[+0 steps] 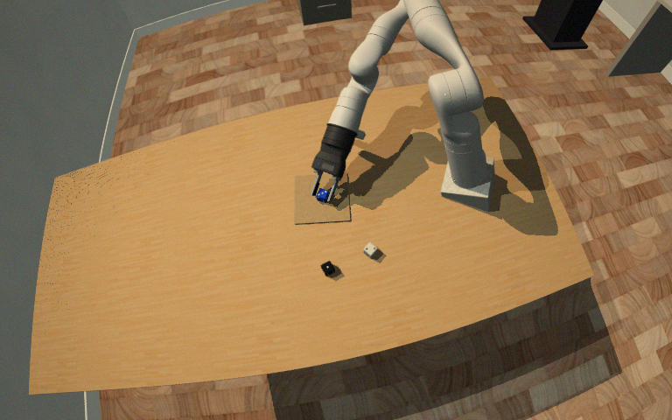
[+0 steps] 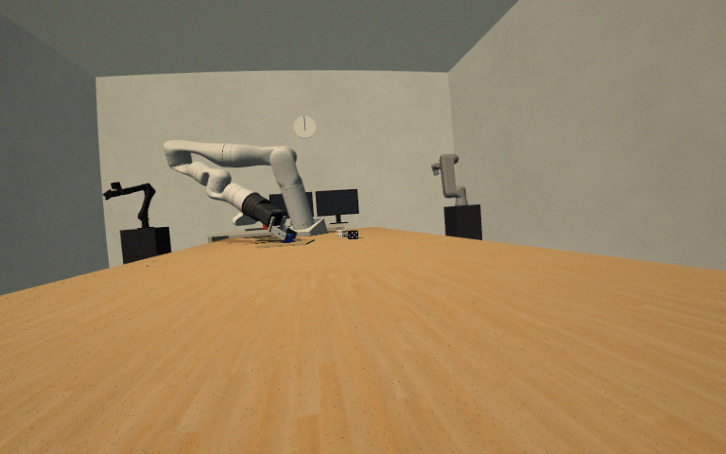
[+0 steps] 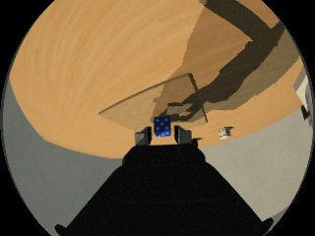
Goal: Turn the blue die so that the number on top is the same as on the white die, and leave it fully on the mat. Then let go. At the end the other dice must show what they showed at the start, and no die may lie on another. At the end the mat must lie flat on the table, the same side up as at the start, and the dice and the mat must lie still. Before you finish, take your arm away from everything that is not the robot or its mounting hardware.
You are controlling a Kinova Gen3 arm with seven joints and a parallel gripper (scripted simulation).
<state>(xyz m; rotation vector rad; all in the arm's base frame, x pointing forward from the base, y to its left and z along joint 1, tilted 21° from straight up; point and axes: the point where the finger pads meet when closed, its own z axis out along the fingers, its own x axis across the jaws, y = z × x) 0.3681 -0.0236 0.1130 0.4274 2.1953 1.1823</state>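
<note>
Now: hand 10 mm above the blue die. Round my hand: tan mat 30 mm below, 10 mm ahead; then black die 190 mm to the left, 30 mm ahead, 20 mm below; then white die 170 mm to the left, 80 mm behind, 20 mm below.
</note>
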